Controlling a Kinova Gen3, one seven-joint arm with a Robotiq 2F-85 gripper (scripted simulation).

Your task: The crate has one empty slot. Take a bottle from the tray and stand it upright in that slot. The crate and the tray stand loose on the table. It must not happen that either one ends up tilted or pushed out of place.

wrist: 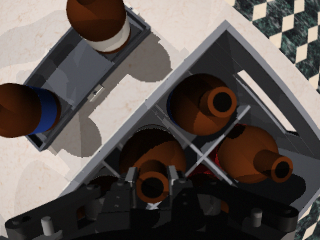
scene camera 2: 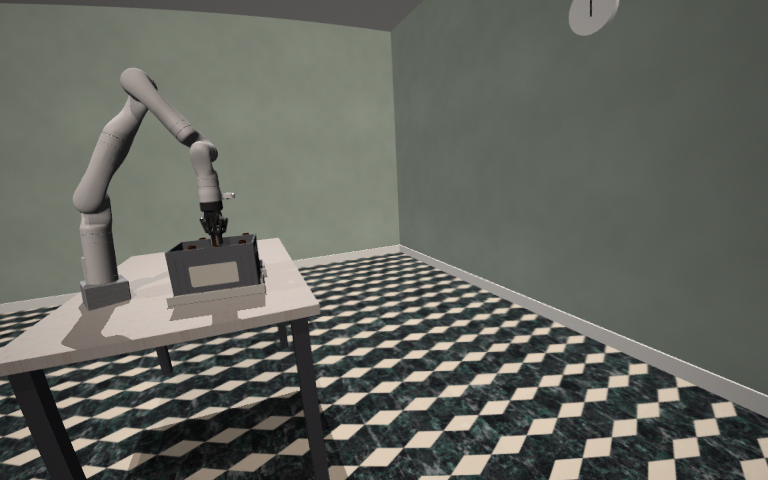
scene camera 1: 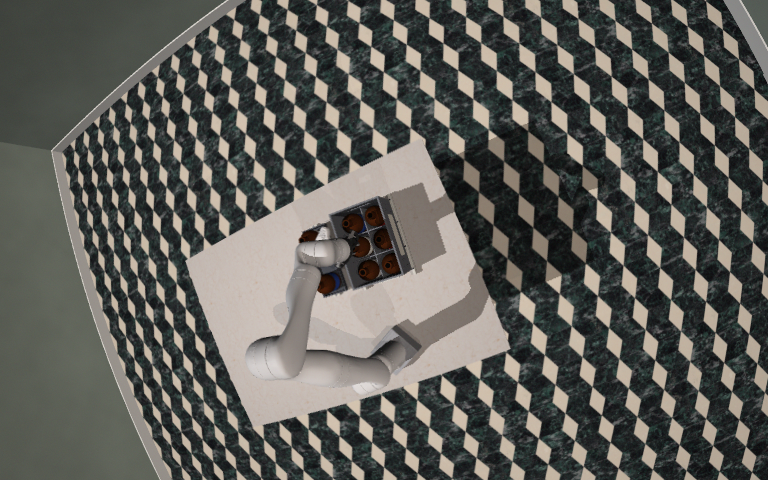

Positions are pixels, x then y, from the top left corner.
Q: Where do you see a grey crate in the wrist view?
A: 231, 53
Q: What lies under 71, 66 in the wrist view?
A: A grey tray.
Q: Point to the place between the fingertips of my gripper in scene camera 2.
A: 217, 245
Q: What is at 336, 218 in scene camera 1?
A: A grey crate.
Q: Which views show the grey crate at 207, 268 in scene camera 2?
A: The wrist view, scene camera 2 and scene camera 1: all of them.
